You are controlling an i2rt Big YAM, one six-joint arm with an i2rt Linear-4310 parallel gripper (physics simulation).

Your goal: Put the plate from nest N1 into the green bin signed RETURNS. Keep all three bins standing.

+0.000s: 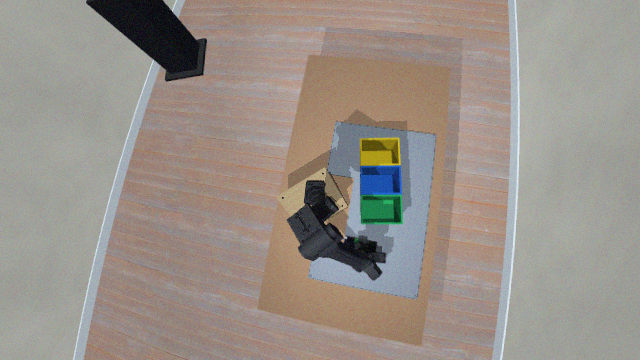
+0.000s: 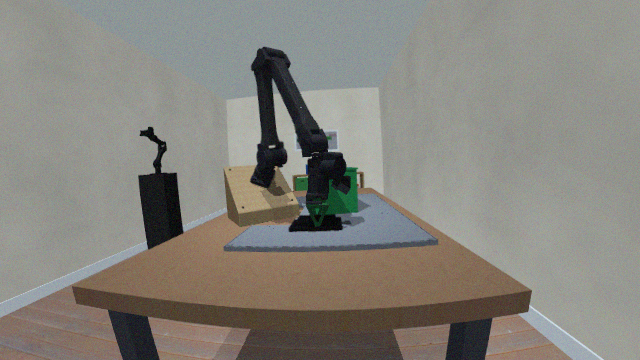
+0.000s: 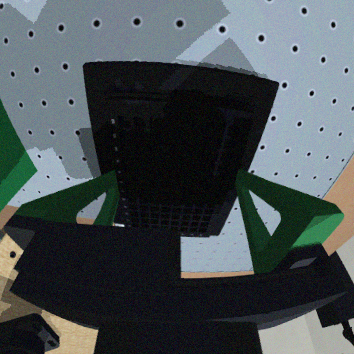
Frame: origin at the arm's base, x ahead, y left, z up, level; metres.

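Seen in the pictures: gripper, fingertip midpoint: (image 2: 317,222) (image 3: 177,175); arm's base, link origin: (image 1: 314,192) (image 2: 262,177) (image 3: 18,335).
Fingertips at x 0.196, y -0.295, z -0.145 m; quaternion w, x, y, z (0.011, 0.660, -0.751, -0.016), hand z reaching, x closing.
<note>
Offsets run from my fingertips to a thing's top centre. Level surfaces: height alone.
The dark plate {0.014 m up, 0.002 m back, 0.004 m left} (image 3: 172,165), with a grid of wells visible at its near end, sits in a black nest (image 3: 95,82) (image 2: 298,226) on the grey mat; its outline is hard to tell from the nest, and no N1 label is readable. My gripper (image 3: 177,175) (image 2: 318,222) is open, its green fingers pointing down at the nest, one on each side of the plate, nothing gripped. The green bin {0.168 m up, 0.104 m ahead, 0.199 m left} (image 1: 381,210) (image 2: 351,192) (image 3: 11,165) stands upright beyond the gripper; its sign is not readable. The blue bin {0.168 m up, 0.111 m ahead, 0.330 m left} (image 1: 381,181) and yellow bin {0.168 m up, 0.119 m ahead, 0.461 m left} (image 1: 380,152) stand upright in line with it.
The arm's base stands by a sloped wooden block (image 1: 295,196) (image 2: 260,192) beside the perforated grey mat {0.012 m down} (image 1: 417,200) (image 2: 390,235). All rest on a brown table {0.025 m down} (image 1: 380,90) (image 2: 300,285). A black pedestal (image 2: 161,210) with a small arm stands off to the left.
</note>
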